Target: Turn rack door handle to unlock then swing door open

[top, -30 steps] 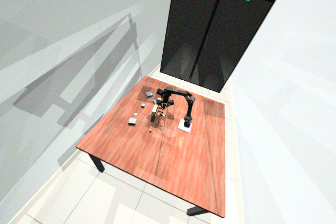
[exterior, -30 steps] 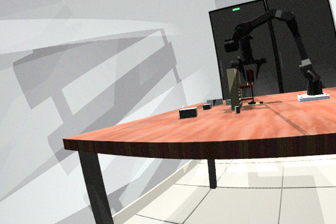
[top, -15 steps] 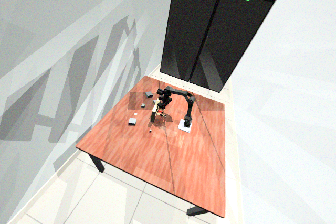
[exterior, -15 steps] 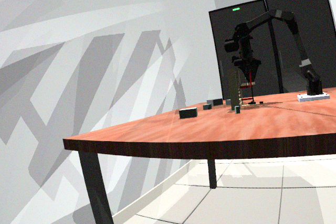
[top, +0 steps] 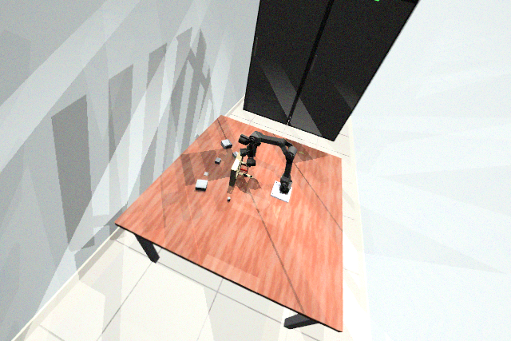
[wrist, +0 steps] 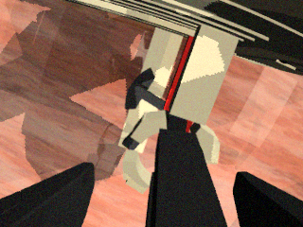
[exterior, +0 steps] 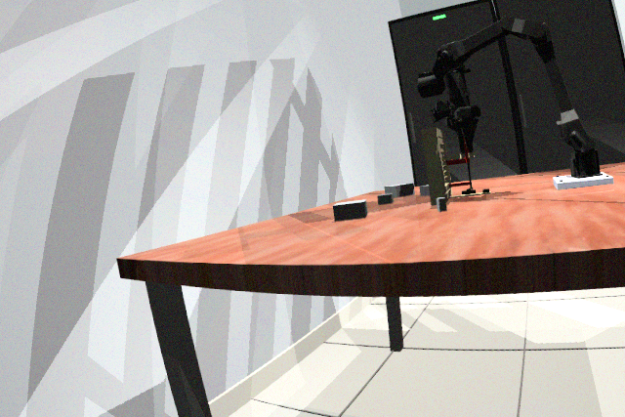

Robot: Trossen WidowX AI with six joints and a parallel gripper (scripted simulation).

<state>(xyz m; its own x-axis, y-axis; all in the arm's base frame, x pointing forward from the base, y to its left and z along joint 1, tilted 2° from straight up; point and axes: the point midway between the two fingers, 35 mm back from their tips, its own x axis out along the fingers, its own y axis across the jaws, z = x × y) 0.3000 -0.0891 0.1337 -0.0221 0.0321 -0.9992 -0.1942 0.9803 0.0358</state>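
My gripper tip is 10 mm above the upright handle. The rest, counted from my gripper tip: block 80 mm ahead, 260 mm to the left, 110 mm below.
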